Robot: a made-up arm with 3 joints. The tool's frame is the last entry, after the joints.
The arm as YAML. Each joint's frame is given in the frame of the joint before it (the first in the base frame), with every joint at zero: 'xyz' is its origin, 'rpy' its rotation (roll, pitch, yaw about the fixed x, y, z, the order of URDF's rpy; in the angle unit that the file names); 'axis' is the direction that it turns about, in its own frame. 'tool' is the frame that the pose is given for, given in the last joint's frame.
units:
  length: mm
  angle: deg
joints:
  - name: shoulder
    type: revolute
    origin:
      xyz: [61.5, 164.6, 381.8]
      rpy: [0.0, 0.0, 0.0]
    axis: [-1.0, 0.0, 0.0]
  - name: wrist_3
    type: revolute
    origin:
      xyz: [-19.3, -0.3, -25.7]
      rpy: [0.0, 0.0, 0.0]
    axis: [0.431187, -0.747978, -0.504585]
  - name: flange
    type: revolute
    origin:
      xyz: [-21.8, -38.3, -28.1]
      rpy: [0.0, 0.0, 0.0]
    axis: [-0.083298, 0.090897, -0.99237]
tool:
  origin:
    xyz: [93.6, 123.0, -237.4]
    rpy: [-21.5, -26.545, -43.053]
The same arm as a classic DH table. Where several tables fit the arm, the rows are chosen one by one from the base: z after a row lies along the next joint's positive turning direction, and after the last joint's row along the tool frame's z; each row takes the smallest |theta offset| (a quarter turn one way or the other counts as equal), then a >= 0, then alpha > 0; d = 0 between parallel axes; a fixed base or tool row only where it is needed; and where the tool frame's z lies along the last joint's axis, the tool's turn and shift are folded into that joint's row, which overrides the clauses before.
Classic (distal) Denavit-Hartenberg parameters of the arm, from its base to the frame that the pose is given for. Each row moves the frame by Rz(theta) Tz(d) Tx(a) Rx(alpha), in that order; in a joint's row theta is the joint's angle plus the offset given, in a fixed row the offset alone. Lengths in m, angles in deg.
base (fixed): d 0.3818  theta offset 90  a 0.1646  alpha -90
shoulder: d -0.0352  theta offset 56  a 0.0211  alpha -115.54
wrist_3: d 0.0435  theta offset 72.11  a -0.0376  alpha 66.62
flange: d 0.3488  theta offset 19.79  a 0.1307  alpha 140.48
tool (fixed): d 0.1224  theta offset -60.42  a 0  alpha 0

